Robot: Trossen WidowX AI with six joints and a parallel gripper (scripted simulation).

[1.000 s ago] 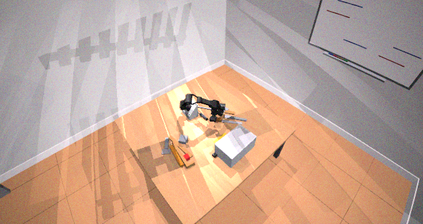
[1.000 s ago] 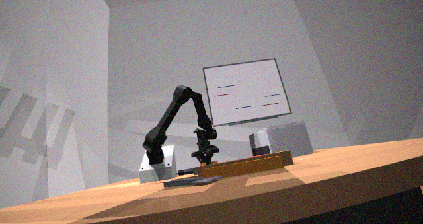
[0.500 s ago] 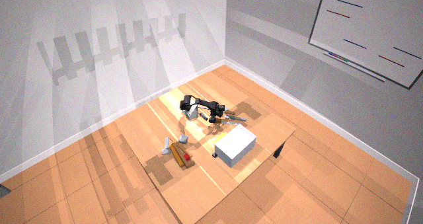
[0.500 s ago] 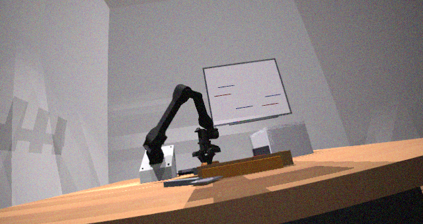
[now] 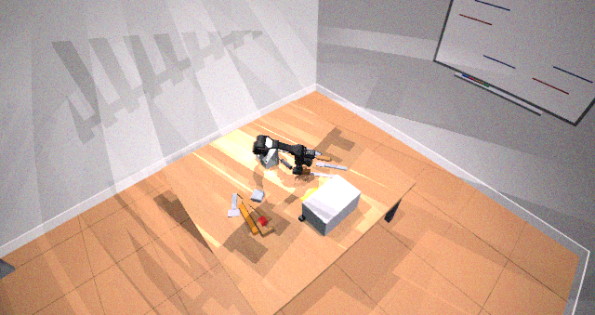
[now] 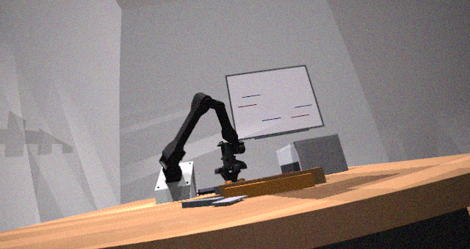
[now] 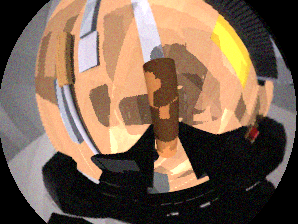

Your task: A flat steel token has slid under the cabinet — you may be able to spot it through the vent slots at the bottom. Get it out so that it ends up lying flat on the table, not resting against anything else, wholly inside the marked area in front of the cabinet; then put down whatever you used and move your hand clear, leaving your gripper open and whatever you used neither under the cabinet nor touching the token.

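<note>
Now: the grey block 340 mm to the right of my gripper tip and 10 mm above it. Round my gripper tip: thin wooden stick 40 mm ahead, 400 mm to the right; red block 180 mm ahead, 420 mm to the right, 10 mm above; grey bar 100 mm behind, 190 mm to the left.
</note>
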